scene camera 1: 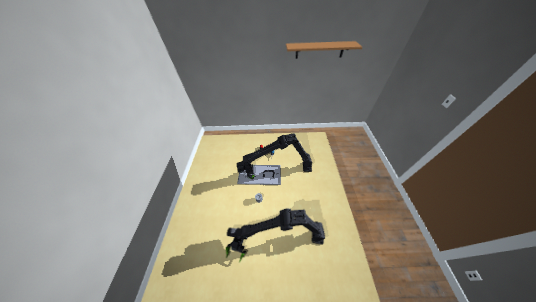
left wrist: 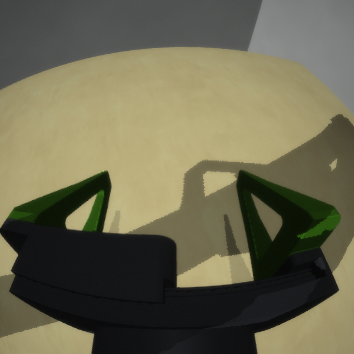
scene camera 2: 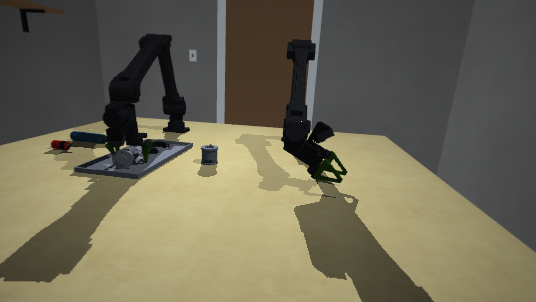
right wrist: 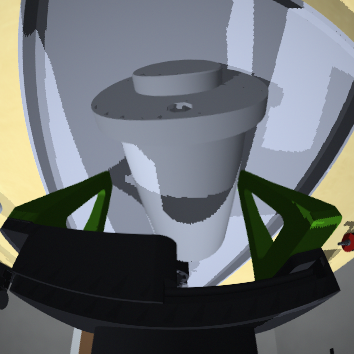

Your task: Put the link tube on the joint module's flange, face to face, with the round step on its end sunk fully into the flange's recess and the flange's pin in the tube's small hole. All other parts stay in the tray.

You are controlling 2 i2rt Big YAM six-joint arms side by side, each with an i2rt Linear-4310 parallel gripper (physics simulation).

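The grey link tube lies on its side in the grey tray. Its flanged end with the round step and small hole faces away from the right wrist camera. My right gripper is open, with its fingers low on either side of the tube's body. The joint module stands upright on the table beside the tray, its flange and pin on top. My left gripper is open and empty above the table.
Black curved parts lie in the tray beyond the tube. A blue screwdriver-like tool and a red cylinder lie on the table beyond the tray.
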